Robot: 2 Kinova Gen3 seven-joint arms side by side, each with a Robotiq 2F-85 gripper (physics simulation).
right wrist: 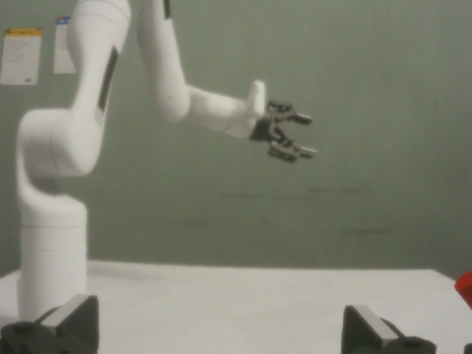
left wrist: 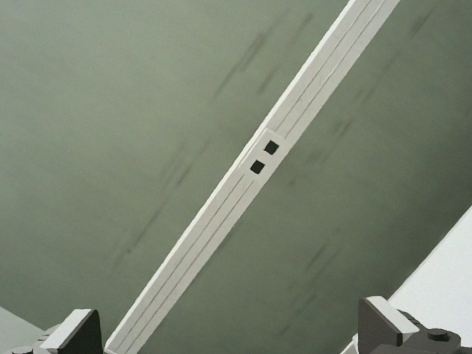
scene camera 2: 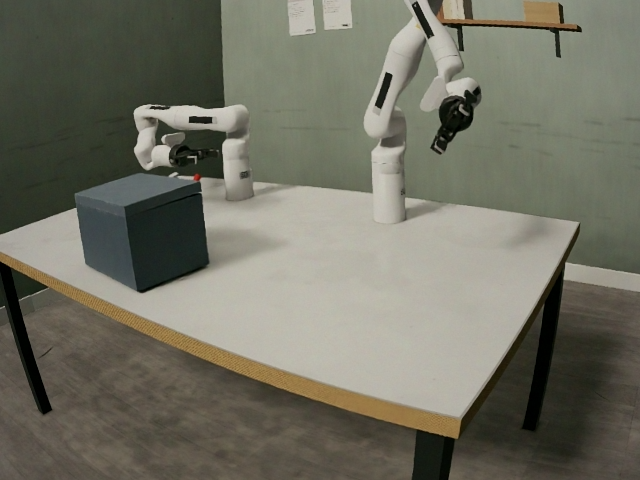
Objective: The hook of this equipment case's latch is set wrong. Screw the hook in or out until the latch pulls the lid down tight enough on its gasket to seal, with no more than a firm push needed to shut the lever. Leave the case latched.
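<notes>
The blue-grey equipment case stands at the left of the table, its lid on top with a dark line beneath its edge. The latch is on the far side, mostly hidden; a small white part and the lever's red grip show past the lid. The red grip also shows at the right edge of the right wrist view. My right gripper is open and empty, behind and above the case near the latch. My left gripper is open and empty, high above the table's far side.
The white table carries both arm bases, the right arm's behind the case and the left arm's farther right. A wall shelf hangs behind the left arm. A pale wall rail with sockets crosses the left wrist view.
</notes>
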